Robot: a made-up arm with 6 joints.
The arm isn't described. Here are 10 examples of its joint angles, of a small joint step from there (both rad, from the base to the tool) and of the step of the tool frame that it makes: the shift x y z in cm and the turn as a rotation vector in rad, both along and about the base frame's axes.
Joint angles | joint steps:
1: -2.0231 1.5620 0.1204 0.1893 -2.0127 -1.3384 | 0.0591 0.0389 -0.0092 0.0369 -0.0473 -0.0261
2: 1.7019 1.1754 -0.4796 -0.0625 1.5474 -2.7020 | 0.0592 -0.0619 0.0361 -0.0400 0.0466 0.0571
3: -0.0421 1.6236 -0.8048 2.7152 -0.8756 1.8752 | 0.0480 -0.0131 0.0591 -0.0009 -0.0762 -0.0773
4: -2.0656 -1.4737 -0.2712 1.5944 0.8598 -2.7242 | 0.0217 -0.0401 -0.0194 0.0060 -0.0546 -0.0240
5: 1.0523 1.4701 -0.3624 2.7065 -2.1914 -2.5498 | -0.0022 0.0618 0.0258 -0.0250 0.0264 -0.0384
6: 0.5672 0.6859 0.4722 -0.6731 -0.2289 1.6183 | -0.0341 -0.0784 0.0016 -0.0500 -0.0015 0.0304
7: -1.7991 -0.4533 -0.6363 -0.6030 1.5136 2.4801 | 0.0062 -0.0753 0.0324 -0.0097 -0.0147 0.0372
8: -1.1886 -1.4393 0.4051 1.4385 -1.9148 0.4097 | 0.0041 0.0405 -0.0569 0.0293 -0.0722 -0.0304
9: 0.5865 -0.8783 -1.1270 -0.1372 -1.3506 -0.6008 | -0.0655 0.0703 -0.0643 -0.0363 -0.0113 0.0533
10: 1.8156 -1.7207 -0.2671 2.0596 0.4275 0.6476 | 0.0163 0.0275 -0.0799 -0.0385 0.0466 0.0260
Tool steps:
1: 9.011 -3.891 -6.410 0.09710 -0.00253 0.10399
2: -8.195 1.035 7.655 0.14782 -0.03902 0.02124
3: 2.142 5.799 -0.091 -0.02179 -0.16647 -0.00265
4: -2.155 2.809 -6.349 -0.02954 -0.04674 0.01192
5: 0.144 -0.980 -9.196 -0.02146 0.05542 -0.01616
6: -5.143 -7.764 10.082 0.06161 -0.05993 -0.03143
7: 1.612 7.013 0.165 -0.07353 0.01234 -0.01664
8: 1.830 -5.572 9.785 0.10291 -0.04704 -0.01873
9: -0.248 4.559 -0.322 -0.03814 0.13826 -0.02254
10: 2.339 5.602 5.600 -0.10372 -0.07170 0.03910
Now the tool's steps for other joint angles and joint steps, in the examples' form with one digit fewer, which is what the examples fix.
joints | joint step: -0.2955 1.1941 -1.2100 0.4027 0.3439 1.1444 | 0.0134 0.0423 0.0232 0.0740 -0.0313 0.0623
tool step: 3.29 0.94 -6.51 0.0861 0.0149 0.1254
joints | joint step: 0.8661 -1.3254 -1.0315 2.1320 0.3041 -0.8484 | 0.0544 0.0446 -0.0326 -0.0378 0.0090 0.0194
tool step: 7.39 -1.04 3.63 -0.0498 0.0606 0.0697
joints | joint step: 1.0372 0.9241 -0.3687 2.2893 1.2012 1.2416 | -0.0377 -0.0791 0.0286 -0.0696 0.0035 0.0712
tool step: 5.25 -5.49 13.41 0.1633 -0.0342 -0.0647
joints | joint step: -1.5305 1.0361 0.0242 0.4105 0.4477 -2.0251 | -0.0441 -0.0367 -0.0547 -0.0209 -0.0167 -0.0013
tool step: -7.54 5.38 3.80 0.0337 -0.0058 -0.0661
